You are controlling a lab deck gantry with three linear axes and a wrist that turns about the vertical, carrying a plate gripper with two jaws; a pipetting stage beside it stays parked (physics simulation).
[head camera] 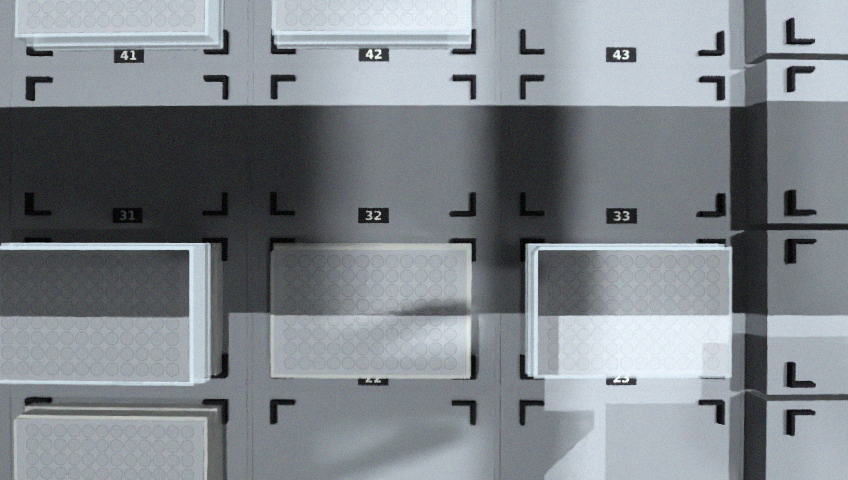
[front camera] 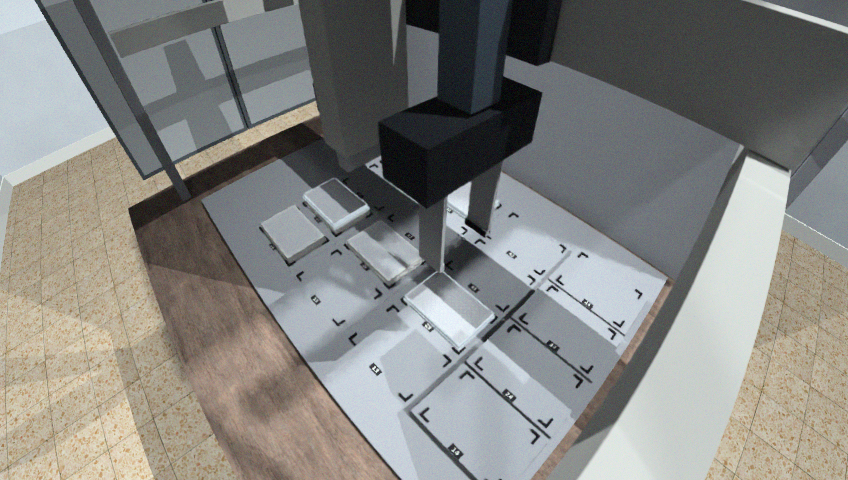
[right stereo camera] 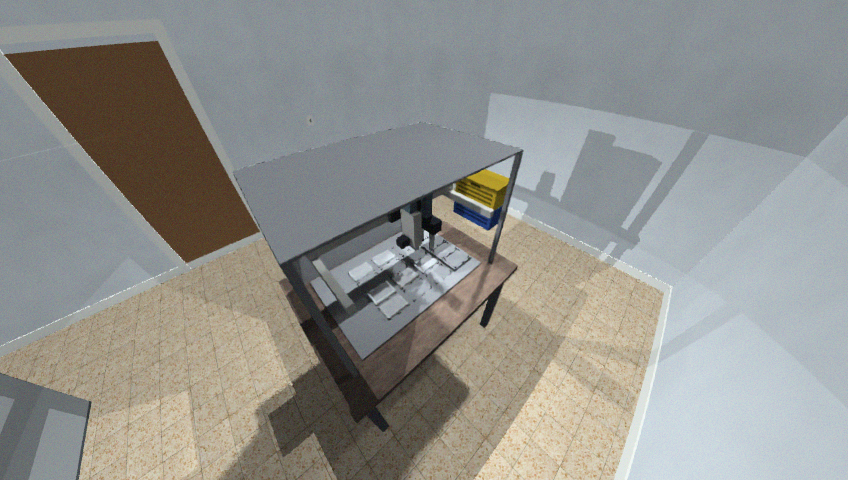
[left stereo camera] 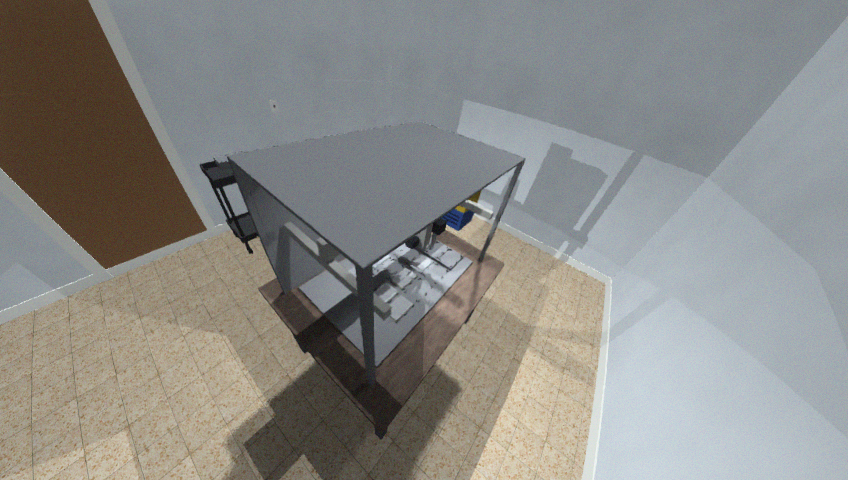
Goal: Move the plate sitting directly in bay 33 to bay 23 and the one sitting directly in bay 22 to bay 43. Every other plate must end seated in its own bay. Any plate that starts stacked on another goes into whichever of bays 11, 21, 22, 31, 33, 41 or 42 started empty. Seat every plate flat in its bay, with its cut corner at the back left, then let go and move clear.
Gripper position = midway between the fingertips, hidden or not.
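The front camera shows the gripper (front camera: 455,245) and a beige plate (front camera: 290,231). The head camera shows a beige plate (head camera: 338,310).
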